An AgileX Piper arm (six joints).
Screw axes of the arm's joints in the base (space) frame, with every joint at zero. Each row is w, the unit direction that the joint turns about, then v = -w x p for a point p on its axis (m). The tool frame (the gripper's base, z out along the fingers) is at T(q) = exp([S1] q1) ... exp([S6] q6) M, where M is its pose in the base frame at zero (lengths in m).
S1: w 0 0 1 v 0 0 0
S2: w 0 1 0 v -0.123 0 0
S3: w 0 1 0 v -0.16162 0 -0.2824
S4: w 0.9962 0 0.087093 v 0 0.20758 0
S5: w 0 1 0 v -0.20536 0 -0.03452
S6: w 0.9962 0 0.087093 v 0 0.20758 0
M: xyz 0.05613 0 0.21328 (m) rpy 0 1.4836 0 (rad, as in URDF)
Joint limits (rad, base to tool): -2.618..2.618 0..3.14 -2.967..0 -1.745..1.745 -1.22..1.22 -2.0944..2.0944
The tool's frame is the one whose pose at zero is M.
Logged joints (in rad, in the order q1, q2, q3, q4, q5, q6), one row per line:
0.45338 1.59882 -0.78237 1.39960 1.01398 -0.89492
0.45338 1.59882 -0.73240 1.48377 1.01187 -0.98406
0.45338 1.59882 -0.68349 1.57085 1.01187 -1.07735
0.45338 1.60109 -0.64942 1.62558 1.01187 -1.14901
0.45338 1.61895 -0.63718 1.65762 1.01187 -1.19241
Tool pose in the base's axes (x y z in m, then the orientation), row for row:
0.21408 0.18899 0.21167 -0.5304 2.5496 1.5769
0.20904 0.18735 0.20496 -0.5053 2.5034 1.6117
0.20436 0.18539 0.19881 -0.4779 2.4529 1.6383
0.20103 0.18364 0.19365 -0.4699 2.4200 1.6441
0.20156 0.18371 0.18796 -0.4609 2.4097 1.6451
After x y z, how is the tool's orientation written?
As a rotation vector, in radians.
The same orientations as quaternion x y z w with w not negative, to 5 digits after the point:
-0.17402 0.83648 0.51736 0.04858
-0.16701 0.82743 0.53270 0.06080
-0.15946 0.81846 0.54665 0.07664
-0.15795 0.81345 0.55264 0.08910
-0.15535 0.81218 0.55448 0.09372

